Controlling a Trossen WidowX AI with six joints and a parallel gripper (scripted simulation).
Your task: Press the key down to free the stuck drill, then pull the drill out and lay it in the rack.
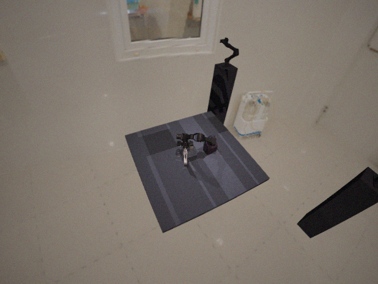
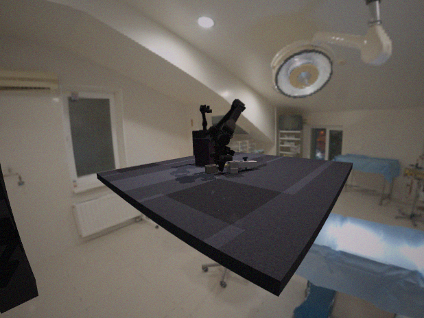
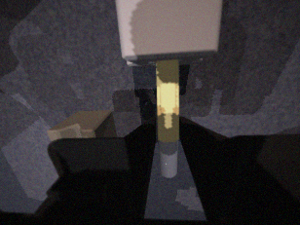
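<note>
The block is 12 cm to the left of my gripper tip, 7 cm ahead of it and 2 cm above it.
</note>
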